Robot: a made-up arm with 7 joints.
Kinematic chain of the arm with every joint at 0, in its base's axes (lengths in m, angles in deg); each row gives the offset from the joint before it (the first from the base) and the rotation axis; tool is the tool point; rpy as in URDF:
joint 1: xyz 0 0 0.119 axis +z
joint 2: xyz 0 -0.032 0.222 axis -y
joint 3: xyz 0 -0.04 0.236 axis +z
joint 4: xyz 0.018 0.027 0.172 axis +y
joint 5: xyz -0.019 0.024 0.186 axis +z
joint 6: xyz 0 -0.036 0.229 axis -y
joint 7: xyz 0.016 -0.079 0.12 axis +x
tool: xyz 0 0 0 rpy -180 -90 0
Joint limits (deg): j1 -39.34..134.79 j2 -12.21..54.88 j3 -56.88..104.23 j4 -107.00..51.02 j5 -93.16..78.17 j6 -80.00..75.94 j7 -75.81..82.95
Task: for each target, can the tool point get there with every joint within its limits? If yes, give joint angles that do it. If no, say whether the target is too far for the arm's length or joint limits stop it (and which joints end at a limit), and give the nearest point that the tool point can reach.
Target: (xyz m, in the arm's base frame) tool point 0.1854 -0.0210 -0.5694
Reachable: no: joint limits stop it (at a limit: joint 1, joint 2, joint 4, joint 5) | nearest point 0.3262 -0.1911 0.0365 | short by 0.645 m
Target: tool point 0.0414 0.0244 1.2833
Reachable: yes | joints 35.64 1.70 80.23 7.14 8.19 8.76 -7.14
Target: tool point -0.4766 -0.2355 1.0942
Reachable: yes | joints 23.60 23.48 -34.57 -20.35 -11.60 -5.98 7.92
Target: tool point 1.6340 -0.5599 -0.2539
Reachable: no: too far | nearest point 0.7344 -0.3121 0.3036 | short by 1.087 m
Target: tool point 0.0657 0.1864 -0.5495
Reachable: no: joint limits stop it (at a limit: joint 1, joint 2, joint 4, joint 5) | nearest point -0.2249 0.2806 0.0556 | short by 0.678 m
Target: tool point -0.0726 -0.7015 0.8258
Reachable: yes | joints 64.49 28.03 25.08 -34.84 -35.86 47.19 -55.46
